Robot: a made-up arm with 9 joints. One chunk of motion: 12 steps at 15 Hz.
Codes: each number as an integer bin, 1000 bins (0 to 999) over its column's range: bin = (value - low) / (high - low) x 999, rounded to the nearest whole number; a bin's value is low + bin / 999 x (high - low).
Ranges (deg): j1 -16.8..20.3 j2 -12.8..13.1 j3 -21.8..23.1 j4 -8..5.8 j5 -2.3..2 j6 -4.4..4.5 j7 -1.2..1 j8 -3.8..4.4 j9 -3.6..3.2
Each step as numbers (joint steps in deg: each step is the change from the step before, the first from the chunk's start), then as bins.
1 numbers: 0.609 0.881 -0.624 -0.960 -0.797 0.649 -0.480 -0.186 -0.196
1 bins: 469 528 471 510 349 567 327 440 500
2 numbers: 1.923 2.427 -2.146 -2.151 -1.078 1.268 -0.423 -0.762 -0.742
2 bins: 504 587 437 423 284 636 353 370 420
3 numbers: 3.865 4.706 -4.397 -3.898 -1.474 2.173 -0.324 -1.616 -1.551
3 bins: 556 675 387 297 192 738 398 266 301
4 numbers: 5.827 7.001 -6.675 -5.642 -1.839 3.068 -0.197 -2.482 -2.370
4 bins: 609 764 337 171 107 838 455 161 181
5 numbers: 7.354 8.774 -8.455 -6.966 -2.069 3.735 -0.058 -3.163 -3.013
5 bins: 650 832 297 75 54 913 519 78 86
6 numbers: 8.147 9.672 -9.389 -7.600 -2.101 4.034 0.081 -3.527 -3.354
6 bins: 672 867 276 29 46 947 582 33 36
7 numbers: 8.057 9.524 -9.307 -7.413 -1.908 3.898 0.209 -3.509 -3.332
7 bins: 669 861 278 42 91 931 640 35 39
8 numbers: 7.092 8.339 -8.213 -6.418 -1.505 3.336 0.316 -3.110 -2.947
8 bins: 643 815 302 115 185 868 688 84 96
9 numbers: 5.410 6.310 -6.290 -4.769 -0.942 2.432 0.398 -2.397 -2.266
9 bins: 598 737 345 234 315 767 726 171 196
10 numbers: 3.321 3.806 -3.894 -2.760 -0.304 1.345 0.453 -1.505 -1.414
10 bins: 542 641 398 379 464 645 751 280 321
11 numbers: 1.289 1.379 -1.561 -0.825 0.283 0.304 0.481 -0.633 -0.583
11 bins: 487 547 450 519 600 528 763 386 443
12 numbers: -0.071 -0.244 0.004 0.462 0.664 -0.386 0.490 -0.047 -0.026
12 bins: 450 484 485 613 689 451 767 457 525
